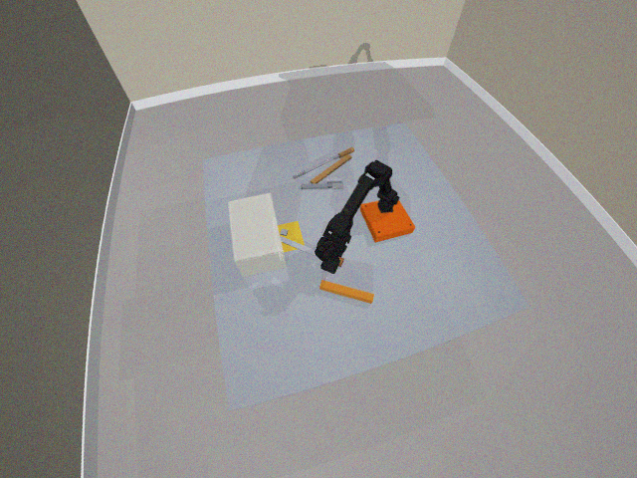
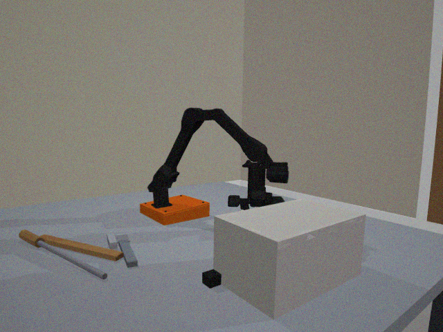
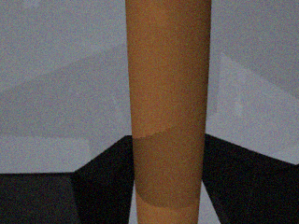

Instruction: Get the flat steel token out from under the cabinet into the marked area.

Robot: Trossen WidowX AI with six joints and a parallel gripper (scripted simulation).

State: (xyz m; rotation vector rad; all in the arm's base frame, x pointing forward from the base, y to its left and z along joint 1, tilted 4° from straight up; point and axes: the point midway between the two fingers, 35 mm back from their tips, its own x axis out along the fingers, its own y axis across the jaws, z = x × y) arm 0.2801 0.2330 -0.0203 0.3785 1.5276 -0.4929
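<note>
My gripper tip is now 15 cm to the right of the orange flat bar, 2 cm past it and 1 cm below it. From my gripper tip the other things lie so: small grey token: 21 cm ahead, 18 cm to the right; wooden stick: 55 cm to the right, 7 cm behind.
</note>
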